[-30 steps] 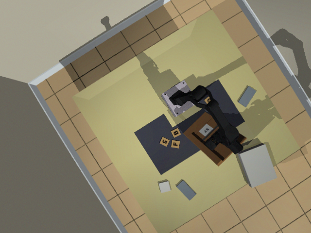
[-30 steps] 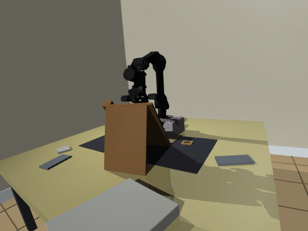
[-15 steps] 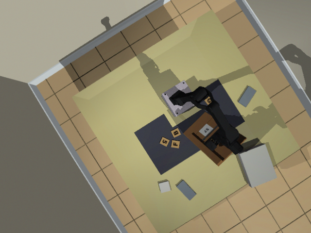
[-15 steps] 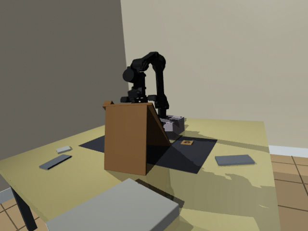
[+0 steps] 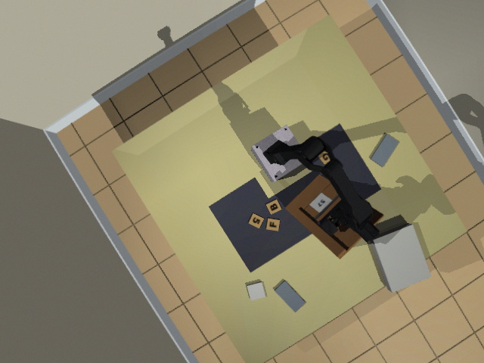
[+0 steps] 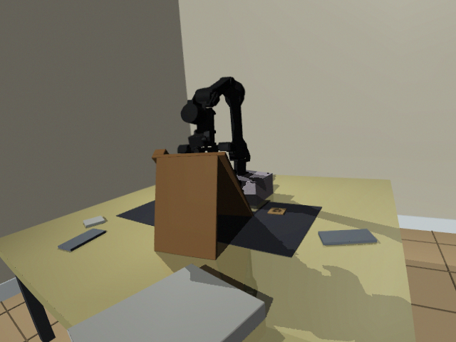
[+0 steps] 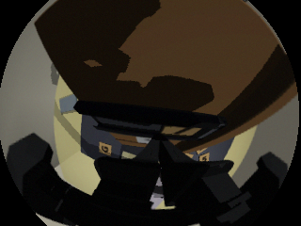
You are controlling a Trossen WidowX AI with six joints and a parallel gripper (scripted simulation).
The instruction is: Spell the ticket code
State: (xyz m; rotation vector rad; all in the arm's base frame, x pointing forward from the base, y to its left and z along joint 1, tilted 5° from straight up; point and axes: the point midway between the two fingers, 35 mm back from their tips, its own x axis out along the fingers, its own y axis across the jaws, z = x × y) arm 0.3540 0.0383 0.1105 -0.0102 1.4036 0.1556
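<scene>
My gripper tip is now 90 mm above the white ticket, 50 mm past it and 10 mm to the left of it. Also, from my gripper tip: dark mat (190 mm below, 150 mm behind, 60 mm to the right); then small white block (500 mm to the right, 180 mm below, 120 mm ahead); then large grey box (420 mm ahead, 170 mm below, 160 mm to the left).
</scene>
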